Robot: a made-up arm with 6 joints.
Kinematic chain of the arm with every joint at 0, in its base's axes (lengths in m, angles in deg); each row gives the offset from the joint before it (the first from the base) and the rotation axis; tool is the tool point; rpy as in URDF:
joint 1: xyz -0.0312 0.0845 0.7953 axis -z
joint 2: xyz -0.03 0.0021 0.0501 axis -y
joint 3: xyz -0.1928 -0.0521 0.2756 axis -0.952 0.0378 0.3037
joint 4: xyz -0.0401 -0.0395 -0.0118 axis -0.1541 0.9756 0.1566
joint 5: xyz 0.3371 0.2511 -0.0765 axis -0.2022 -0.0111 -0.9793
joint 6: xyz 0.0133 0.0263 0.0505 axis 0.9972 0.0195 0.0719
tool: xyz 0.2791 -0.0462 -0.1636 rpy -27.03 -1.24 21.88
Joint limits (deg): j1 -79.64..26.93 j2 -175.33..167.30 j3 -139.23..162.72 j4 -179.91..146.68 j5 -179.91..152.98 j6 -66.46..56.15
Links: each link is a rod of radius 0.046 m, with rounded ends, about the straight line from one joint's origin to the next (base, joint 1, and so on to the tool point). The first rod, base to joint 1, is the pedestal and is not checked.
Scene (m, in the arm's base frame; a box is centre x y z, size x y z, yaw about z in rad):
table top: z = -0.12
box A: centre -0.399 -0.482 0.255 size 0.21 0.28 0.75 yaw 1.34
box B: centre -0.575 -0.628 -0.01 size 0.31 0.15 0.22 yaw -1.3
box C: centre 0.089 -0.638 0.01 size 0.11 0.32 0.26 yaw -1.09
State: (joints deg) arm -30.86 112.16 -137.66 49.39 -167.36 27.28
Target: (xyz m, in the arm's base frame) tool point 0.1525 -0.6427 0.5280
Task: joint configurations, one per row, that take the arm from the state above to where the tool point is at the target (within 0.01 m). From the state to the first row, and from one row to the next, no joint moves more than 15 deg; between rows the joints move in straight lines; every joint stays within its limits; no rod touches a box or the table.
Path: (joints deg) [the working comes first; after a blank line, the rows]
Joints at the target: -79.64 122.44 -139.23 32.19 -119.11 -23.45
Straight joint move there: touches box A.

1: -36.23 123.19 -136.70 55.63 -153.16 29.40
2: -41.59 134.22 -135.74 61.86 -138.97 31.52
3: -46.96 145.24 -134.77 68.10 -124.77 33.64
4: -52.33 156.27 -133.81 74.33 -110.58 35.76
5: -57.69 167.30 -132.85 80.57 -96.38 37.88
6: -62.08 158.33 -134.13 70.89 -100.93 25.61
7: -66.47 149.35 -135.40 61.22 -105.47 13.35
8: -70.86 140.38 -136.68 51.54 -110.02 1.08
9: -75.25 131.41 -137.95 41.87 -114.57 -11.18
10: -79.64 122.44 -139.23 32.19 -119.11 -23.45

